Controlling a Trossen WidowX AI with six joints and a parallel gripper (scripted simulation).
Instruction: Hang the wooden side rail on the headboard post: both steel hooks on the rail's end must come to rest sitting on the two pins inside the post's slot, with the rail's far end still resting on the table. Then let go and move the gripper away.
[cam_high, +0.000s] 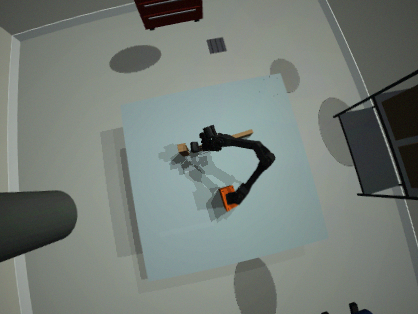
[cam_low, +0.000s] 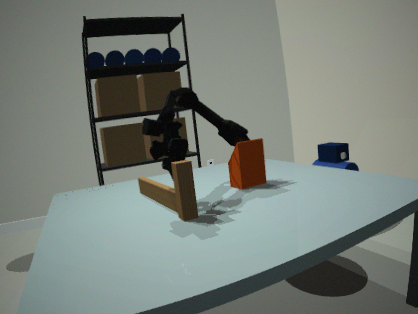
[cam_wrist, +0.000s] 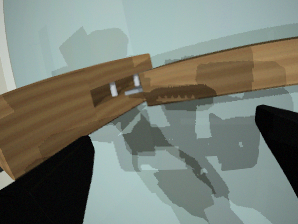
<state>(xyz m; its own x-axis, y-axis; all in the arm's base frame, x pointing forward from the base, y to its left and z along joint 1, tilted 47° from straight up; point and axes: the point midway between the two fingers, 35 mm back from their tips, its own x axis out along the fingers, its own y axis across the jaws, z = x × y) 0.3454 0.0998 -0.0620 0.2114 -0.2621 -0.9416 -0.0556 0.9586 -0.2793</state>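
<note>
My gripper tip is 10 cm to the right of the wooden headboard post, 3 cm above it and 1 cm short of it.
</note>
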